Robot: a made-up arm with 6 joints.
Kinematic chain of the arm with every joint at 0, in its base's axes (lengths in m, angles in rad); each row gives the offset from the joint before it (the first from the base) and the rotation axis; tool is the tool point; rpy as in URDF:
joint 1: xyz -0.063 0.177 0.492 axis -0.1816 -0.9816 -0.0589
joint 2: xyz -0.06 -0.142 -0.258 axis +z
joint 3: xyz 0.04 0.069 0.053 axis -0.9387 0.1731 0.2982
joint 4: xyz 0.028 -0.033 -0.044 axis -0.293 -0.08 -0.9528
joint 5: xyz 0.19 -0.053 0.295 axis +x
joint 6: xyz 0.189 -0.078 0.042 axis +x
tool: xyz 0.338 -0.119 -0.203 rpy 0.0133 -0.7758 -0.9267
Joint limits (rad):
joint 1: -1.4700..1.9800
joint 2: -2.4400..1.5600
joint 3: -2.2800..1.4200
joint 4: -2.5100..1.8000
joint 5: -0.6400..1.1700
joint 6: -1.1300..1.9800
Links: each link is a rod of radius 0.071 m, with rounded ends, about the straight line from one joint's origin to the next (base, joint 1, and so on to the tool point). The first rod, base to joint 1, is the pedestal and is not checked.
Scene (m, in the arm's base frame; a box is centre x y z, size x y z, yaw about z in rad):
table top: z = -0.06
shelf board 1: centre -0.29 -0.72 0.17 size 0.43 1.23 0.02 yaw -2
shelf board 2: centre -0.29 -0.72 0.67 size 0.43 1.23 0.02 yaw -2
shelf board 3: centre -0.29 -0.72 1.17 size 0.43 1.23 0.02 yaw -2
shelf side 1: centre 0.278 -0.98 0.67 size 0.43 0.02 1.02 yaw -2
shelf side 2: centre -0.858 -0.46 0.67 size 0.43 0.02 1.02 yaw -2
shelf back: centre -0.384 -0.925 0.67 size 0.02 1.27 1.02 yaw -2
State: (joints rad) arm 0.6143 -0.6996 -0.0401 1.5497 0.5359 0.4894
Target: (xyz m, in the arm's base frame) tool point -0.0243 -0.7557 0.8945
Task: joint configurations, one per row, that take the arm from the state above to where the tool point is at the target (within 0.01 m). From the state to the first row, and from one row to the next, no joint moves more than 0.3 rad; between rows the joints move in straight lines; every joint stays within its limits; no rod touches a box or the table.
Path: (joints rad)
1: 0.4547 -0.5491 -0.0449 1.3030 0.5818 0.4081
2: 0.2951 -0.3985 -0.0497 1.0563 0.6278 0.3268
3: 0.1355 -0.2480 -0.0545 0.8096 0.6737 0.2455
4: -0.0242 -0.0975 -0.0593 0.5629 0.7197 0.1643
5: 0.1884 -0.1018 0.0440 0.2924 0.7898 0.0011
6: 0.4009 -0.1061 0.1474 0.0220 0.8599 -0.1620
7: 0.6134 -0.1104 0.2507 -0.2484 0.9300 -0.3251
8: 0.8259 -0.1146 0.3541 -0.5188 1.0002 -0.4882
9: 0.8705 -0.3608 0.4570 -0.4409 0.7310 -0.4944
10: 0.9150 -0.6070 0.5600 -0.3630 0.4619 -0.5007
11: 0.9595 -0.8532 0.6629 -0.2851 0.1928 -0.5069
12: 1.0041 -1.0994 0.7658 -0.2072 -0.0764 -0.5131
13: 1.0486 -1.3456 0.8688 -0.1294 -0.3455 -0.5193

